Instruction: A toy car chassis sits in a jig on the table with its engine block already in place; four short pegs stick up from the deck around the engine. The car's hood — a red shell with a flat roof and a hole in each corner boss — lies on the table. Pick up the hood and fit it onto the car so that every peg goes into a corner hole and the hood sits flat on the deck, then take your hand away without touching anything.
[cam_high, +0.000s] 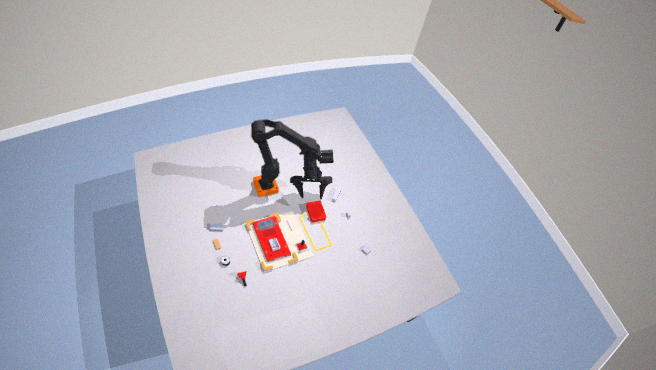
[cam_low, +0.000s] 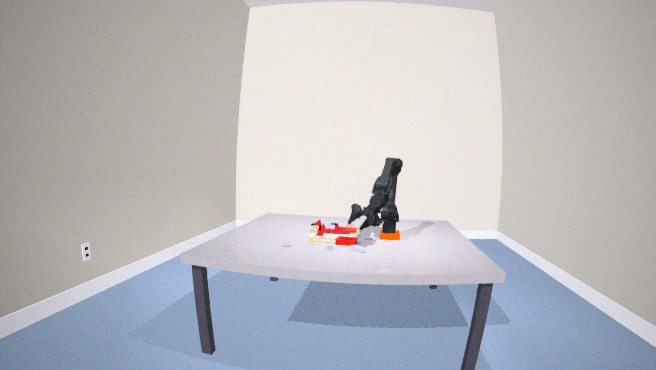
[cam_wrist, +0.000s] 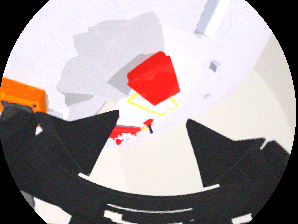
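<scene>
The red hood lies 30 mm ahead of my gripper tip, 20 mm to the left of it and 60 mm below it. From my gripper tip the other things lie so: cream jig board (100 mm ahead, 220 mm to the right, 70 mm below); tan piece (10 mm ahead, 470 mm to the right, 80 mm below); black stem (170 mm ahead, 120 mm to the right, 50 mm below).
</scene>
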